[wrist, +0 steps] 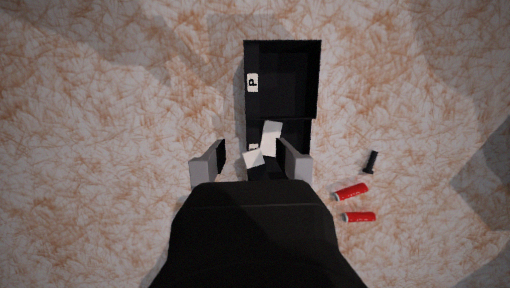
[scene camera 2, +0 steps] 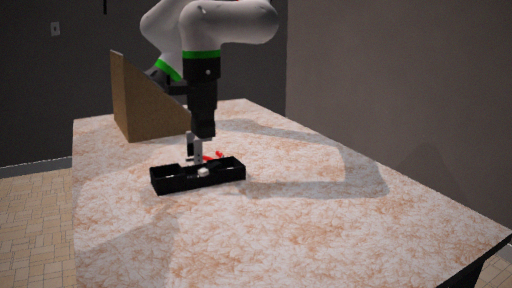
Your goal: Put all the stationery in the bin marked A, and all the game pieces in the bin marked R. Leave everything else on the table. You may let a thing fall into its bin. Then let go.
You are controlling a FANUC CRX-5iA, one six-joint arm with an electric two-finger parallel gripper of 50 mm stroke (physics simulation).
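Places are measured from the arm's base along level axes (x left, y down, z back), in metres.
Where they show: gripper, between the fingertips: (wrist: 250, 149) (scene camera 2: 194, 159); arm's base, origin of its link: (scene camera 2: 155, 85).
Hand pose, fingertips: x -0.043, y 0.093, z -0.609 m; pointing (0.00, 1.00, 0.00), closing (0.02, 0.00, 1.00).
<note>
Things, the pixels of their top centre, and the offset from my fingertips.
- black three-part tray, centre of its top: (wrist: 280, 154) (scene camera 2: 197, 165) dx +0.017, dy +0.035, dz +0.036 m
- white-faced block, centre of its top: (wrist: 270, 139) dx +0.004, dy +0.067, dz +0.028 m
- second piece with a white end, centre of its top: (wrist: 259, 178) (scene camera 2: 209, 164) dx +0.044, dy +0.026, dz +0.009 m
- black bolt, centre of its top: (wrist: 375, 163) dx +0.049, dy +0.068, dz +0.185 m
The black three-part tray (scene camera 2: 167, 185) (wrist: 315, 80) stands on the table. In the wrist view its far compartment bears the label P; the middle label is mostly hidden, and the compartment nearest the gripper body is covered. A white-faced block (wrist: 271, 136) lies in the middle compartment. A second piece with a white end (scene camera 2: 203, 171) (wrist: 253, 158) sits tilted at the tray's label-side wall; its dark part is hard to tell from the tray. My gripper (scene camera 2: 194, 158) (wrist: 250, 149) is open and empty, low over the tray, its fingers on either side of that white end in the wrist view.
Two red batteries (wrist: 351, 192) (wrist: 360, 217) and a black bolt (wrist: 371, 162) lie on the table beside the tray, on the side away from the labels. A brown wedge-shaped stand (scene camera 2: 155, 110) is behind the tray in the scene view.
</note>
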